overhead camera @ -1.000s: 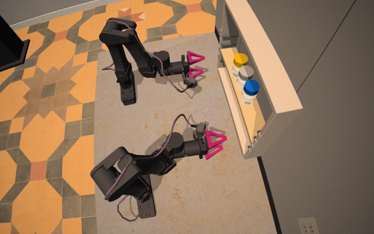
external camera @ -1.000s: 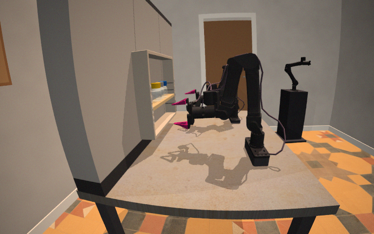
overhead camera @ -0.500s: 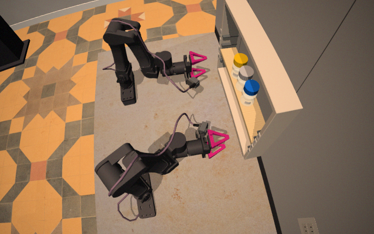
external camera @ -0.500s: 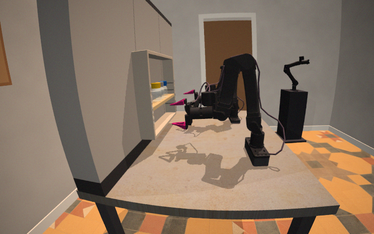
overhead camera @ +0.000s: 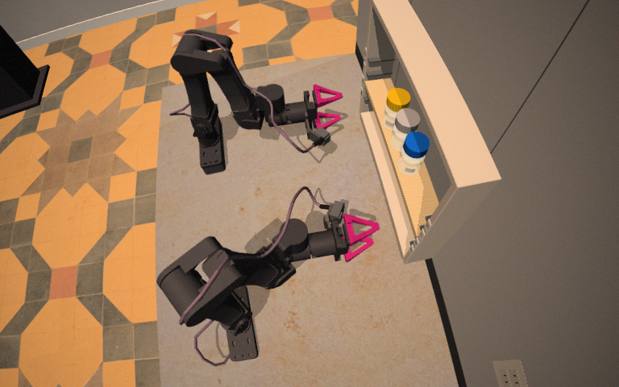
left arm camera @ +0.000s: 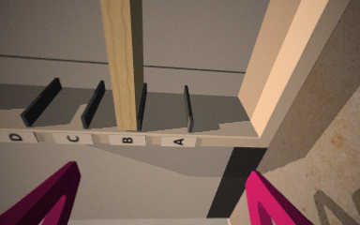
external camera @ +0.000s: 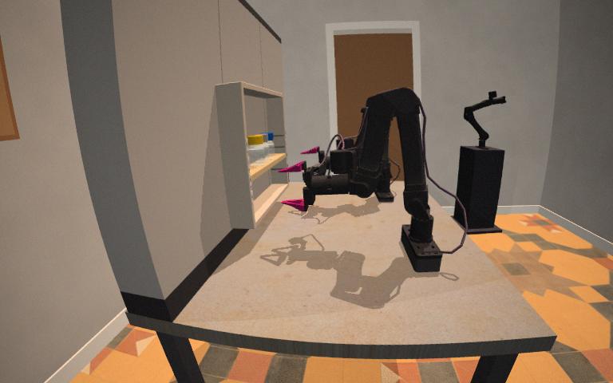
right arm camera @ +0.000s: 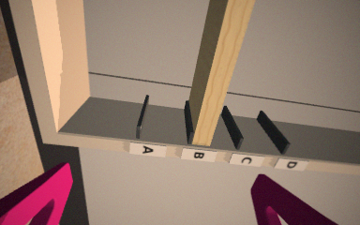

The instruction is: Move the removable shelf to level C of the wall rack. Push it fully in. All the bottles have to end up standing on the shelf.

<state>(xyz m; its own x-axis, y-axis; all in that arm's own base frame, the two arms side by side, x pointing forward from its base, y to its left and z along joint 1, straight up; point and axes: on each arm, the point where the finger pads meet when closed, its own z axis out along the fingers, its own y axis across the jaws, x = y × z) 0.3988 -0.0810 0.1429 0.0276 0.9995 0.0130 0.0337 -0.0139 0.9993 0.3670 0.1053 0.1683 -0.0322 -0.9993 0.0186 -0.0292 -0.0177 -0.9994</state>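
My left hand is 12 cm to the left of the yellow-capped bottle, 11 cm short of it and 9 cm below it. Also, from my left hand: grey-capped bottle (19 cm to the right, 11 cm ahead, 9 cm above); wooden shelf (20 cm to the right, 11 cm ahead, 4 cm above); wall rack (20 cm to the right, 11 cm ahead, 10 cm above).
Now: right hand 130 mm short of the blue-capped bottle, 120 mm to the right of it and 90 mm below it. Round my right hand: grey-capped bottle 130 mm ahead, 190 mm to the left, 90 mm above; wooden shelf 140 mm ahead, 180 mm to the left, 40 mm above; wall rack 140 mm ahead, 180 mm to the left, 100 mm above.
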